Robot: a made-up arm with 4 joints. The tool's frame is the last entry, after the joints. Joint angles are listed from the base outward. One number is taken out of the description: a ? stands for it. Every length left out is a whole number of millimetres.
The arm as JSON. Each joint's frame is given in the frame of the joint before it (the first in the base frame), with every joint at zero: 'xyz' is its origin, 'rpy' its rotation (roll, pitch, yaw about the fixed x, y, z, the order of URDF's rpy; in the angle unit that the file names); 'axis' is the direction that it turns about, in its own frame. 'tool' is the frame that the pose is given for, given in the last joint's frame.
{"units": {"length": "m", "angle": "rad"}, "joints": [
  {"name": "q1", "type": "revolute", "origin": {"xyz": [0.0, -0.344, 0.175], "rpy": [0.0, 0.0, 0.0]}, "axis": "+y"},
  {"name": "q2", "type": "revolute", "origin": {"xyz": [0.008, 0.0, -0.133], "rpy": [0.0, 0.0, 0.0]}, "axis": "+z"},
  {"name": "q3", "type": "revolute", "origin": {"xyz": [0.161, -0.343, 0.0], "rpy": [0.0, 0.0, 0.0]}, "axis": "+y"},
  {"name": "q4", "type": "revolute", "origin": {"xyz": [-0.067, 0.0, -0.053], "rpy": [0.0, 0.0, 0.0]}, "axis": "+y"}
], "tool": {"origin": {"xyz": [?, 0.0, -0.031], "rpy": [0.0, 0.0, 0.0]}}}
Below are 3 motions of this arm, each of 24 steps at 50 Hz.
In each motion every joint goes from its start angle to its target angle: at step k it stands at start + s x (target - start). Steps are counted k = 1, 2, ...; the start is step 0. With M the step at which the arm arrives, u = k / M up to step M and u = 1 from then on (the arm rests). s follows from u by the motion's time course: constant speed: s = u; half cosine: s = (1 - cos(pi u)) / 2; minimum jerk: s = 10 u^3 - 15 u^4 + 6 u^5.
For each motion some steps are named. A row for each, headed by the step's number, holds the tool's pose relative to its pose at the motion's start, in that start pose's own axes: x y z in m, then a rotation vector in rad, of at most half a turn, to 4 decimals.
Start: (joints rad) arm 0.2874 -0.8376 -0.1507 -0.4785
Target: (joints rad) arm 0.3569 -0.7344 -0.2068 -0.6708
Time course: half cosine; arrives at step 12
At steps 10, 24:
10: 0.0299 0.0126 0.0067 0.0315 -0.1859 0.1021
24: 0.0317 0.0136 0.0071 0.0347 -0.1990 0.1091

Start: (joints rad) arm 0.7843 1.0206 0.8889 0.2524
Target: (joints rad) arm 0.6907 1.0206 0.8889 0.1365
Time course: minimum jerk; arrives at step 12
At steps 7, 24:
7: -0.0151 -0.0103 0.0217 -0.0235 -0.1077 -0.0466
24: -0.0238 -0.0152 0.0332 -0.0374 -0.1648 -0.0706

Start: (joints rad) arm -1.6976 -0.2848 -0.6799 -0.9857
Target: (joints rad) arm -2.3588 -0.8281 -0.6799 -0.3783
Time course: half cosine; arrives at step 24
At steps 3, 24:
3: 0.0013 -0.0025 0.0019 -0.0212 -0.0010 -0.0056
24: -0.0538 -0.0286 0.0540 -0.4324 0.0192 -0.4479

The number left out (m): 0.09
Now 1 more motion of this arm.
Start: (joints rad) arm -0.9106 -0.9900 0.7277 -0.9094
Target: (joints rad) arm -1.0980 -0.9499 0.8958 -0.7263
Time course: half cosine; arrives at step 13
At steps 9, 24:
9: 0.0110 0.0260 -0.0410 0.1230 0.1924 0.0260
24: 0.0141 0.0342 -0.0509 0.1551 0.2445 0.0391

